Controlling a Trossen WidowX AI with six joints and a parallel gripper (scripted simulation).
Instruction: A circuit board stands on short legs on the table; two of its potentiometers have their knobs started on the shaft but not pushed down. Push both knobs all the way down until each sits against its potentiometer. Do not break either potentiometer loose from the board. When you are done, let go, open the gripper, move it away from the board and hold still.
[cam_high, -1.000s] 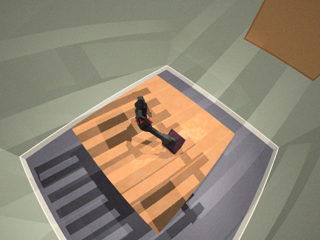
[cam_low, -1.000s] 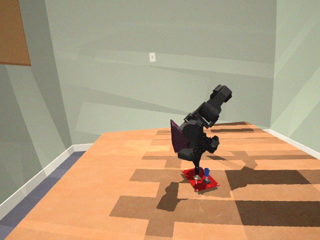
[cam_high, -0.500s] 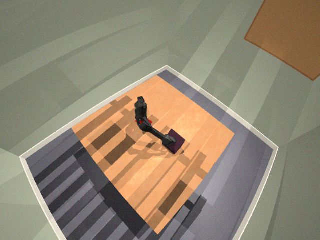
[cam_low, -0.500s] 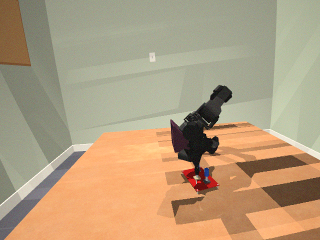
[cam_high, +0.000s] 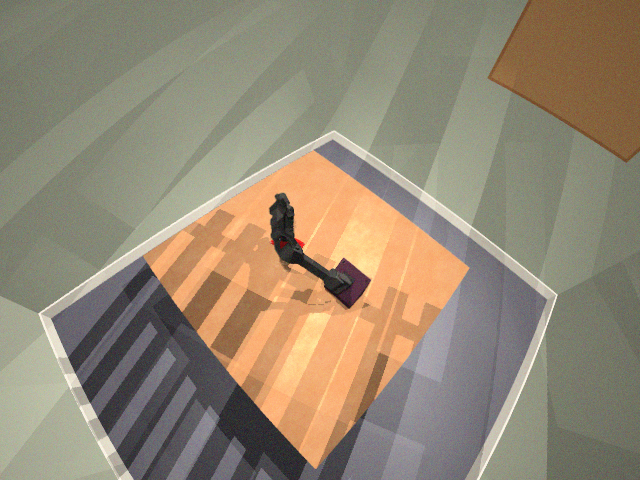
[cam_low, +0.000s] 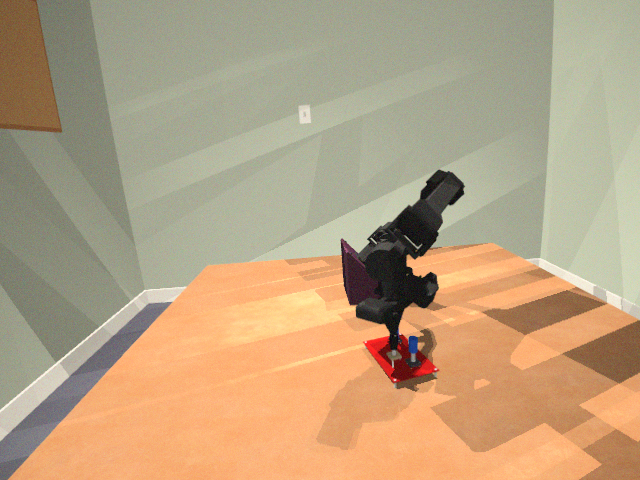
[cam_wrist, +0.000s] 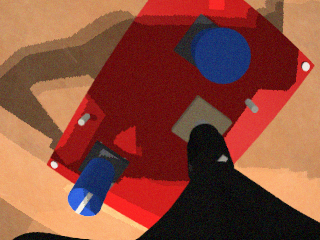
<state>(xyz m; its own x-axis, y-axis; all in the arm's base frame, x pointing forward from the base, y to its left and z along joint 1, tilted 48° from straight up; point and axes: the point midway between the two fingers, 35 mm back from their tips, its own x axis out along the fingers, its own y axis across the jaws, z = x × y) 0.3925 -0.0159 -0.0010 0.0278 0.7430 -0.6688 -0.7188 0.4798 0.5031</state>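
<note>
My gripper tip is now 1 cm above the black slotted knob. Also, from my gripper tip: blue knob (6 cm behind, 2 cm to the left, 3 cm below).
</note>
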